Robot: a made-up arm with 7 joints. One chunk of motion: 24 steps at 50 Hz.
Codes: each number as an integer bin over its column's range. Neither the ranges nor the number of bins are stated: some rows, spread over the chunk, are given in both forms.
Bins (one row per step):
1: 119 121 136 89 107 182 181
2: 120 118 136 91 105 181 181
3: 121 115 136 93 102 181 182
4: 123 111 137 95 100 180 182
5: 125 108 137 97 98 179 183
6: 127 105 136 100 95 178 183
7: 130 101 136 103 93 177 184
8: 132 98 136 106 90 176 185
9: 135 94 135 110 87 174 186
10: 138 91 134 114 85 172 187
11: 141 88 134 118 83 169 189
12: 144 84 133 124 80 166 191
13: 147 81 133 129 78 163 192
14: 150 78 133 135 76 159 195
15: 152 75 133 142 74 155 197
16: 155 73 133 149 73 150 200
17: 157 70 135 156 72 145 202
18: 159 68 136 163 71 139 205
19: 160 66 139 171 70 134 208
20: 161 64 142 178 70 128 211
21: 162 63 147 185 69 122 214
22: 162 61 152 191 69 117 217
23: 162 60 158 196 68 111 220
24: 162 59 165 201 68 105 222
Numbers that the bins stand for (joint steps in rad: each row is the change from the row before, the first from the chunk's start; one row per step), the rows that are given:
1: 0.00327 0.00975 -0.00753 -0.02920 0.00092 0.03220 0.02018
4: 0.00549 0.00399 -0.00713 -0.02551 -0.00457 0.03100 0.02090
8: 0.01051 -0.00351 -0.00753 -0.01874 -0.01241 0.02860 0.02304
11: 0.01552 -0.00927 -0.00835 -0.01135 -0.01790 0.02440 0.02589
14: 0.02053 -0.01504 -0.00876 -0.00088 -0.02339 0.01840 0.03018
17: 0.02443 -0.01965 -0.00794 0.01205 -0.02653 0.01000 0.03517
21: 0.02721 -0.02368 -0.00305 0.02990 -0.02888 -0.00380 0.04374
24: 0.02721 -0.02599 0.00429 0.03975 -0.02967 -0.01400 0.04945
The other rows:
2: 0.00382 0.00802 -0.00753 -0.02797 -0.00065 0.03160 0.02018
3: 0.00438 0.00629 -0.00753 -0.02674 -0.00300 0.03160 0.02090
5: 0.00661 0.00226 -0.00713 -0.02428 -0.00614 0.03040 0.02161
6: 0.00772 0.00053 -0.00753 -0.02243 -0.00849 0.02980 0.02161
7: 0.00939 -0.00178 -0.00753 -0.02058 -0.01006 0.02920 0.02233
9: 0.01218 -0.00581 -0.00794 -0.01627 -0.01476 0.02740 0.02375
10: 0.01385 -0.00754 -0.00835 -0.01381 -0.01633 0.02620 0.02447
12: 0.01719 -0.01158 -0.00876 -0.00765 -0.02025 0.02260 0.02732
13: 0.01886 -0.01331 -0.00876 -0.00458 -0.02182 0.02080 0.02804
15: 0.02164 -0.01676 -0.00876 0.00343 -0.02496 0.01600 0.03160
16: 0.02331 -0.01792 -0.00876 0.00774 -0.02575 0.01300 0.03375
18: 0.02554 -0.02080 -0.00753 0.01636 -0.02731 0.00640 0.03731
19: 0.02610 -0.02195 -0.00631 0.02128 -0.02810 0.00340 0.03945
20: 0.02665 -0.02311 -0.00509 0.02559 -0.02810 -0.00020 0.04160
22: 0.02721 -0.02484 -0.00101 0.03360 -0.02888 -0.00680 0.04588
23: 0.02721 -0.02541 0.00144 0.03667 -0.02967 -0.01040 0.04802

